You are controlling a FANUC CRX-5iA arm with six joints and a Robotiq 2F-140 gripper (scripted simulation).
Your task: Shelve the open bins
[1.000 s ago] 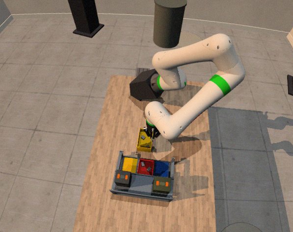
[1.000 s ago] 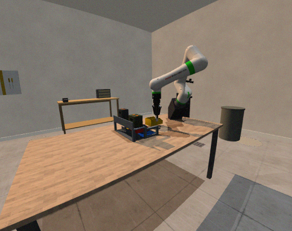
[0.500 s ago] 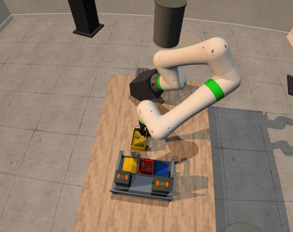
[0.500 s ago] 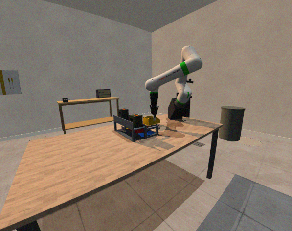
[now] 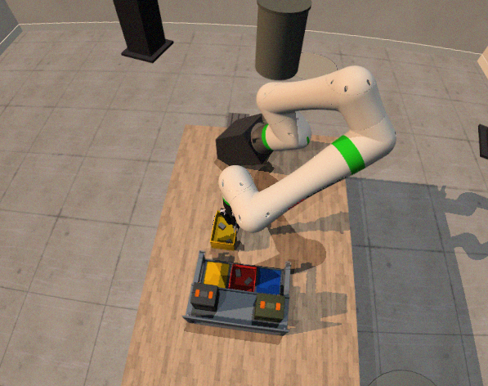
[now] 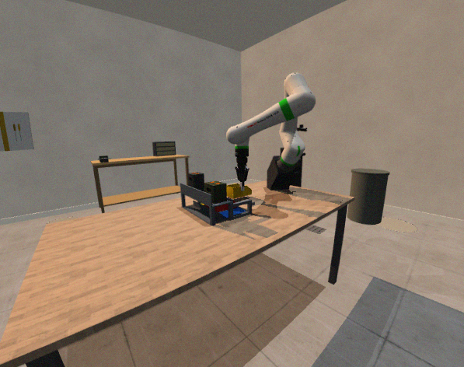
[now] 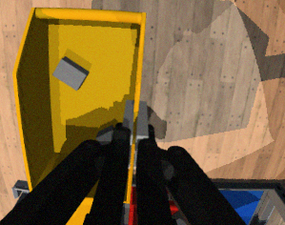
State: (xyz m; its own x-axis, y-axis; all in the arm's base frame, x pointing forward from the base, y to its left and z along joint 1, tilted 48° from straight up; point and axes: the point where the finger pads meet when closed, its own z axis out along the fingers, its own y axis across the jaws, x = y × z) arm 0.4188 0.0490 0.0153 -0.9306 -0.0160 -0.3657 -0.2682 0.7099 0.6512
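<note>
The yellow bin lies 50 mm to the right of my hand, 40 mm below it and 10 mm ahead of it. Also, from my hand: red bin (200 mm ahead, 120 mm to the left, 60 mm below); red mark (200 mm ahead, 110 mm to the left, 100 mm below); yellow mark (240 mm ahead, 100 mm below, 10 mm to the left).
</note>
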